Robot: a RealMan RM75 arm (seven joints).
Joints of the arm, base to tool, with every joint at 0 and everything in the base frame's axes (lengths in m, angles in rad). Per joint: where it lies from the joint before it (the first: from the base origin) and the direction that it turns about. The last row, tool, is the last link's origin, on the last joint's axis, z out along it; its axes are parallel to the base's.
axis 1: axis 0 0 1 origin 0.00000 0.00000 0.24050
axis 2: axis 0 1 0 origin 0.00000 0.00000 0.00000
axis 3: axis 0 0 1 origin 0.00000 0.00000 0.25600
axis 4: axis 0 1 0 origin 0.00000 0.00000 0.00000
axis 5: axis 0 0 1 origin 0.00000 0.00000 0.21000
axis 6: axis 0 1 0 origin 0.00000 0.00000 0.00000
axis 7: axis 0 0 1 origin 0.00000 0.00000 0.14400
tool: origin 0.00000 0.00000 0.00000
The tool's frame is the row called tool.
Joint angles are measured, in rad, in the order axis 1, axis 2, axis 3, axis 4, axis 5, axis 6, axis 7. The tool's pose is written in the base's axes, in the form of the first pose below.
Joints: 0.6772 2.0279 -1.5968 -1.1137 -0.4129 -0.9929 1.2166
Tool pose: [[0.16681 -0.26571 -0.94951 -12.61], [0.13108 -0.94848 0.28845 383.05], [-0.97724 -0.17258 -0.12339 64.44], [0 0 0 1]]
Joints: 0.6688 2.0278 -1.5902 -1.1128 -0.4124 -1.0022 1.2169
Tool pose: [[0.16156 -0.26972 -0.94929 -9.12], [0.13390 -0.94704 0.29187 382.89], [-0.97774 -0.17426 -0.11688 66.45], [0 0 0 1]]
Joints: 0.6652 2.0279 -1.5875 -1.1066 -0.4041 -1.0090 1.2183
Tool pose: [[0.15305 -0.27666 -0.94870 -6.47], [0.12913 -0.94618 0.29675 383.46], [-0.97975 -0.16792 -0.10908 67.50], [0 0 0 1]]
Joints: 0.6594 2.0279 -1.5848 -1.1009 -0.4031 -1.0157 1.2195
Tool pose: [[0.15129 -0.28266 -0.94721 -3.02], [0.12656 -0.94482 0.30216 383.78], [-0.98035 -0.16559 -0.10717 67.76], [0 0 0 1]]
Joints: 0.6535 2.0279 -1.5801 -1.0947 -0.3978 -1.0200 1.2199
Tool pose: [[0.14583 -0.29369 -0.94471 0.84], [0.12450 -0.94188 0.31203 384.82], [-0.98144 -0.16312 -0.10080 68.96], [0 0 0 1]]
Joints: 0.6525 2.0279 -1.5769 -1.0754 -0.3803 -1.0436 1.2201
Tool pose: [[0.12798 -0.29692 -0.94629 4.87], [0.11575 -0.94314 0.31158 385.23], [-0.98500 -0.14940 -0.08633 70.01], [0 0 0 1]]
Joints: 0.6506 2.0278 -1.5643 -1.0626 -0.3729 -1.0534 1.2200
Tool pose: [[0.11692 -0.30907 -0.94382 9.16], [0.11751 -0.93936 0.32217 387.37], [-0.98616 -0.14858 -0.07351 72.93], [0 0 0 1]]
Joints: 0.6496 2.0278 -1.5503 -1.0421 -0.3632 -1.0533 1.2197
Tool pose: [[0.10872 -0.33665 -0.93533 15.60], [0.11566 -0.93024 0.34825 391.96], [-0.98732 -0.14605 -0.06220 75.17], [0 0 0 1]]
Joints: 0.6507 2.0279 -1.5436 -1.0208 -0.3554 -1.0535 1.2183
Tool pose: [[0.10579 -0.35811 -0.92767 20.86], [0.11042 -0.92290 0.36886 395.63], [-0.98824 -0.14145 -0.05809 75.07], [0 0 0 1]]
